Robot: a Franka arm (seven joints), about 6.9 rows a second.
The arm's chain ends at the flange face. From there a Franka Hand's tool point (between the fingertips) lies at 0.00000 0.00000 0.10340 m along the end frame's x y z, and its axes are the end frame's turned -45 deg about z.
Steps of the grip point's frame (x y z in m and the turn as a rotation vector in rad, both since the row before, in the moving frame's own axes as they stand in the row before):
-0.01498, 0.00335, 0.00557, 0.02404, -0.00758, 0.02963
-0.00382, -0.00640, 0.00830, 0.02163, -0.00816, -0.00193
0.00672, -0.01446, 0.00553, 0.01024, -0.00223, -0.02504
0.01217, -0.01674, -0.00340, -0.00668, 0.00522, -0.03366
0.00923, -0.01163, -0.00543, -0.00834, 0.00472, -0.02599
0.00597, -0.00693, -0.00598, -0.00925, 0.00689, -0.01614
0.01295, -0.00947, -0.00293, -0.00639, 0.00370, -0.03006
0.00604, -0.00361, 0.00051, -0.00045, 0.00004, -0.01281
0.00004, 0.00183, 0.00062, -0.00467, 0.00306, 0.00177
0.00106, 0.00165, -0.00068, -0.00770, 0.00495, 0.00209
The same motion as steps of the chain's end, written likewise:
-0.00593, 0.01420, 0.00560, 0.01164, -0.02236, 0.02963
-0.00505, -0.00084, 0.00833, 0.00952, -0.02106, -0.00193
-0.00455, -0.01440, 0.00554, 0.00566, -0.00882, -0.02504
-0.00410, -0.02053, -0.00340, -0.00103, 0.00841, -0.03366
-0.00266, -0.01500, -0.00543, -0.00256, 0.00923, -0.02599
-0.00186, -0.00928, -0.00597, -0.00167, 0.01141, -0.01614
0.00172, -0.01604, -0.00293, -0.00190, 0.00713, -0.03006
0.00168, -0.00685, 0.00051, -0.00029, 0.00035, -0.01281
0.00076, 0.00115, 0.00062, -0.00114, 0.00547, 0.00177
0.00099, 0.00022, -0.00068, -0.00194, 0.00894, 0.00209

